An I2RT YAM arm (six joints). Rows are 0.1 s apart.
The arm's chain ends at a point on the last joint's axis. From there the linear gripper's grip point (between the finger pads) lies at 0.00 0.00 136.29 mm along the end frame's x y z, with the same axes.
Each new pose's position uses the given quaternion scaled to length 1; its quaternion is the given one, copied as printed.
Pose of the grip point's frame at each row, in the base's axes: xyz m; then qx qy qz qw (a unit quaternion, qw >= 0):
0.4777 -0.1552 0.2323 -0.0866 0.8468 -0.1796 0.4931
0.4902 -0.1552 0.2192 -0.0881 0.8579 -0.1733 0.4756
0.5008 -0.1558 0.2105 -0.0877 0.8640 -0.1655 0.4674
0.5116 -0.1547 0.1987 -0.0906 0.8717 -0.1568 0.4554
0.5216 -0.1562 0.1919 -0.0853 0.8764 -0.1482 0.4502
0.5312 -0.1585 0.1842 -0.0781 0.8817 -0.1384 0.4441
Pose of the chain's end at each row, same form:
0.3596 -0.1254 0.2935 -0.0866 0.8468 -0.1796 0.4931
0.3748 -0.1261 0.2856 -0.0881 0.8579 -0.1733 0.4756
0.3868 -0.1280 0.2798 -0.0877 0.8640 -0.1655 0.4674
0.3995 -0.1287 0.2718 -0.0906 0.8717 -0.1568 0.4554
0.4106 -0.1313 0.2670 -0.0853 0.8764 -0.1482 0.4502
0.4215 -0.1347 0.2615 -0.0781 0.8817 -0.1384 0.4441

